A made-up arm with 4 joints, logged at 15 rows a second.
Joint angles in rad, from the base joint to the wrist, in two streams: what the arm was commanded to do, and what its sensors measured. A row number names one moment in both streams.
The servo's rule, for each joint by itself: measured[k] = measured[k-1] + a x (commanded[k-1-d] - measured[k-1]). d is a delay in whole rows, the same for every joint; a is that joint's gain. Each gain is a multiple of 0.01, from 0.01 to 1. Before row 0 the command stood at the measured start. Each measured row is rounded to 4 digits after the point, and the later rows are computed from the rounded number. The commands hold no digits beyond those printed.
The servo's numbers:
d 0
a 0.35 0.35 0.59 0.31
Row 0, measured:
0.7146, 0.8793, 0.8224, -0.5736
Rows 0 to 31, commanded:
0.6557, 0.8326, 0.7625, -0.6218
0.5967, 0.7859, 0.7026, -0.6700
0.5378, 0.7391, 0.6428, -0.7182
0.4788, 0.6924, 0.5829, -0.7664
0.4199, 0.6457, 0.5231, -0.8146
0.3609, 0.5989, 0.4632, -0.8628
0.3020, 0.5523, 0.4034, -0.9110
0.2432, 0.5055, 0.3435, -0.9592
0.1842, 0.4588, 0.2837, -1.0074
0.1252, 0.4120, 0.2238, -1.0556
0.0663, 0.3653, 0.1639, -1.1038
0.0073, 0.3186, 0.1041, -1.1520
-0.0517, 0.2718, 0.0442, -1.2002
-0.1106, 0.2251, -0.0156, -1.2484
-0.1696, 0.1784, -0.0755, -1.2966
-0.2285, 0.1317, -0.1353, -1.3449
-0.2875, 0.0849, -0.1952, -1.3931
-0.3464, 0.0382, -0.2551, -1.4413
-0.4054, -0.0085, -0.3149, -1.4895
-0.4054, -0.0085, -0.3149, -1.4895
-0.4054, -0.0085, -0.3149, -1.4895
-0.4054, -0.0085, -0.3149, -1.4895
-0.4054, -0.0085, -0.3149, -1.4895
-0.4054, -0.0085, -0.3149, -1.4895
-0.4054, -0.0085, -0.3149, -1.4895
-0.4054, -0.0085, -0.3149, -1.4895
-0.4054, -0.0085, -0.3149, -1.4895
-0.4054, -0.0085, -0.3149, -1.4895
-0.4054, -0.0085, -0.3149, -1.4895
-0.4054, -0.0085, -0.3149, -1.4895
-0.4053, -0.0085, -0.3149, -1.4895
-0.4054, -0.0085, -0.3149, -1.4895
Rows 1 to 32, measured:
0.6940, 0.8630, 0.7871, -0.5885
0.6599, 0.8360, 0.7372, -0.6138
0.6172, 0.8021, 0.6815, -0.6462
0.5688, 0.7637, 0.6233, -0.6835
0.5167, 0.7224, 0.5642, -0.7241
0.4622, 0.6792, 0.5046, -0.7671
0.4061, 0.6348, 0.4449, -0.8117
0.3491, 0.5895, 0.3851, -0.8574
0.2914, 0.5438, 0.3253, -0.9039
0.2332, 0.4977, 0.2654, -0.9509
0.1748, 0.4514, 0.2055, -0.9983
0.1162, 0.4049, 0.1457, -1.0459
0.0574, 0.3583, 0.0858, -1.0937
-0.0014, 0.3117, 0.0260, -1.1417
-0.0603, 0.2650, -0.0339, -1.1897
-0.1192, 0.2183, -0.0937, -1.2378
-0.1781, 0.1716, -0.1536, -1.2859
-0.2370, 0.1249, -0.2135, -1.3341
-0.2959, 0.0782, -0.2733, -1.3823
-0.3342, 0.0479, -0.2978, -1.4155
-0.3591, 0.0282, -0.3079, -1.4384
-0.3753, 0.0154, -0.3120, -1.4542
-0.3858, 0.0070, -0.3137, -1.4651
-0.3927, 0.0016, -0.3144, -1.4727
-0.3971, -0.0019, -0.3147, -1.4779
-0.4000, -0.0042, -0.3148, -1.4815
-0.4019, -0.0057, -0.3149, -1.4840
-0.4031, -0.0067, -0.3149, -1.4857
-0.4039, -0.0073, -0.3149, -1.4869
-0.4044, -0.0077, -0.3149, -1.4877
-0.4047, -0.0080, -0.3149, -1.4883
-0.4049, -0.0082, -0.3149, -1.4887

